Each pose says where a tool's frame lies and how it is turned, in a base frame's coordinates. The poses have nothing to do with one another.
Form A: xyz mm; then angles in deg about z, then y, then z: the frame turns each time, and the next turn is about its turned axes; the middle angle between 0 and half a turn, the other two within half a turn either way.
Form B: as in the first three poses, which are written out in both.
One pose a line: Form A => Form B
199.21, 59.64, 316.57, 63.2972, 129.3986, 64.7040 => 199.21, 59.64, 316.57, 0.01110, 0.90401, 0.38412, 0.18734
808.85, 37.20, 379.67, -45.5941, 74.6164, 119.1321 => 808.85, 37.20, 379.67, 0.60073, 0.08055, 0.47611, 0.63715
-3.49, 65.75, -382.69, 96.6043, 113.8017, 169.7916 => -3.49, 65.75, -382.69, -0.49940, -0.67260, -0.39810, 0.37381
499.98, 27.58, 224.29, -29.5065, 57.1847, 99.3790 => 499.98, 27.58, 224.29, 0.43175, 0.20646, 0.50283, 0.71981
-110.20, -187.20, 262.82, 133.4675, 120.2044, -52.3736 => -110.20, -187.20, 262.82, -0.86579, -0.04417, 0.32403, 0.37876
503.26, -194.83, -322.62, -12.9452, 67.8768, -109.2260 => 503.26, -194.83, -322.62, -0.41581, 0.37256, -0.72622, 0.40113
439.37, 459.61, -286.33, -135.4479, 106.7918, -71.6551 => 439.37, 459.61, -286.33, -0.42417, -0.68156, 0.57968, 0.13972
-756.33, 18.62, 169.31, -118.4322, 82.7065, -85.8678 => -756.33, 18.62, 169.31, -0.18524, -0.63420, 0.73384, 0.15799
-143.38, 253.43, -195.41, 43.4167, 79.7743, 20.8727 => -143.38, 253.43, -195.41, -0.12535, 0.62891, 0.40825, 0.64969
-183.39, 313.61, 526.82, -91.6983, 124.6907, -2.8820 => -183.39, 313.61, 526.82, 0.61982, 0.63276, -0.34105, 0.31482
